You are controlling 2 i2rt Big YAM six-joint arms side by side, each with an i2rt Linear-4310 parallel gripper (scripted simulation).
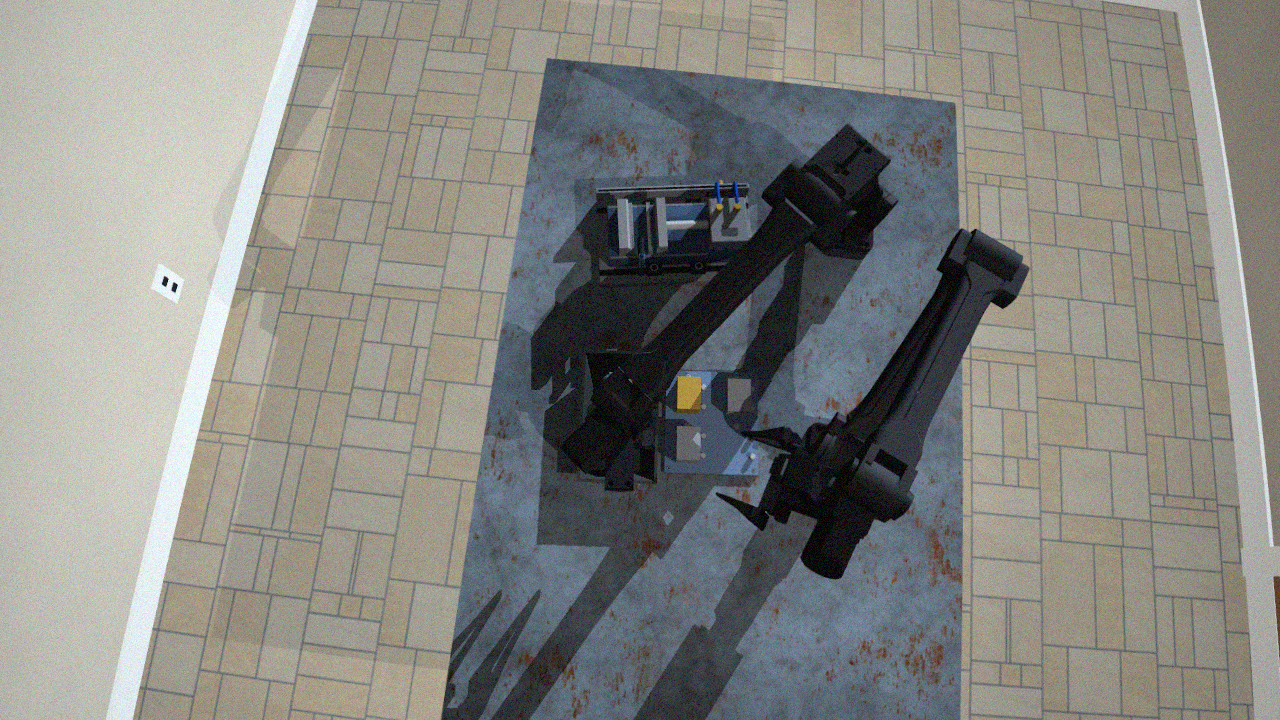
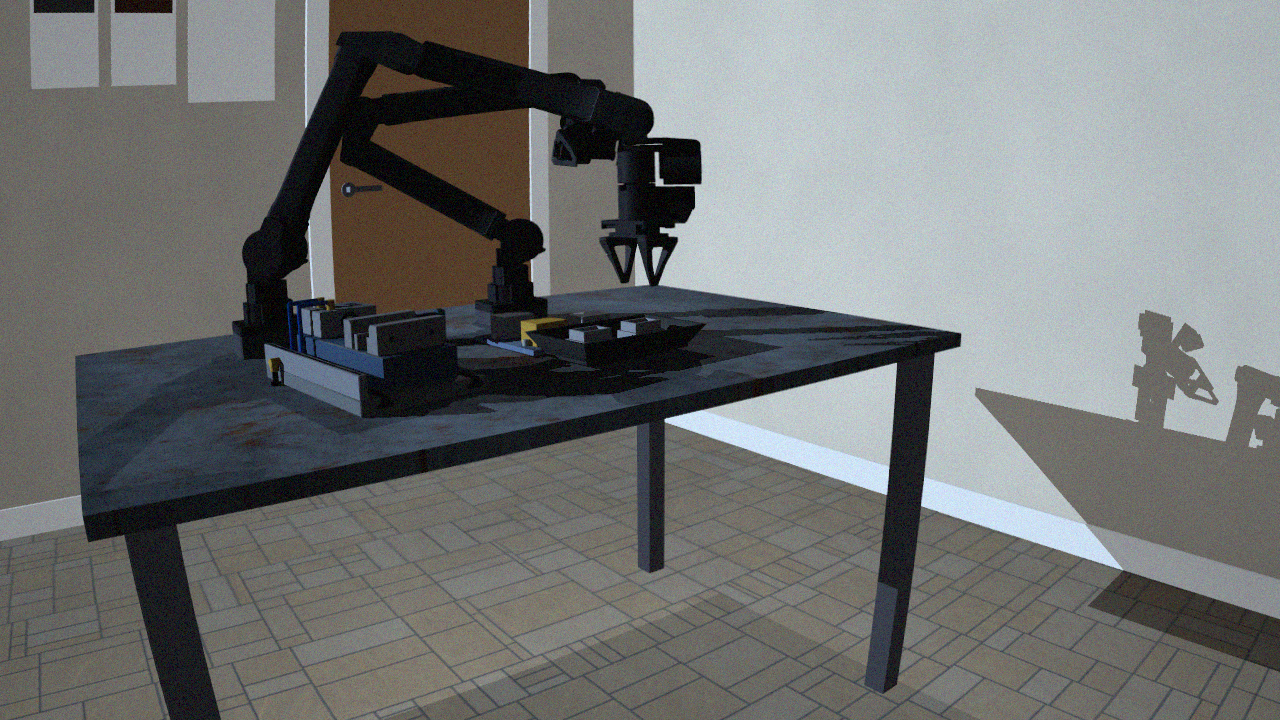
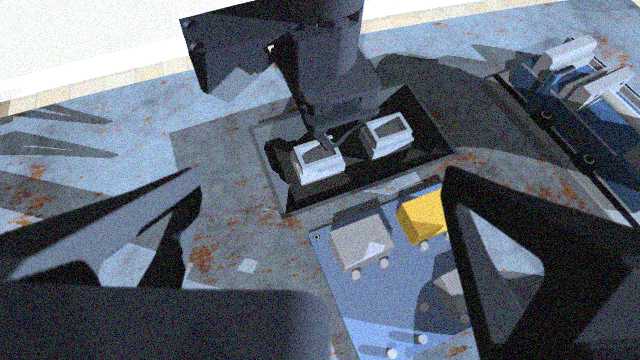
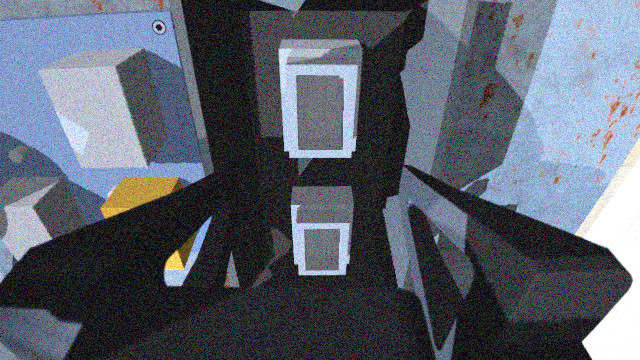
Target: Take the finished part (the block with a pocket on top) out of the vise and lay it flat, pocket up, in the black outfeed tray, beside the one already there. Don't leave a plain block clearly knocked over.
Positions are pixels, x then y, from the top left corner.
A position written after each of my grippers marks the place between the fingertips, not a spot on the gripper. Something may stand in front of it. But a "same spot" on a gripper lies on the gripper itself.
Scene:
my left gripper: image 1 729,463; image 2; image 3; not seen in image 4 (out of frame)
same spot on my left gripper: (image 3: 59,300) = (image 2: 615,133)

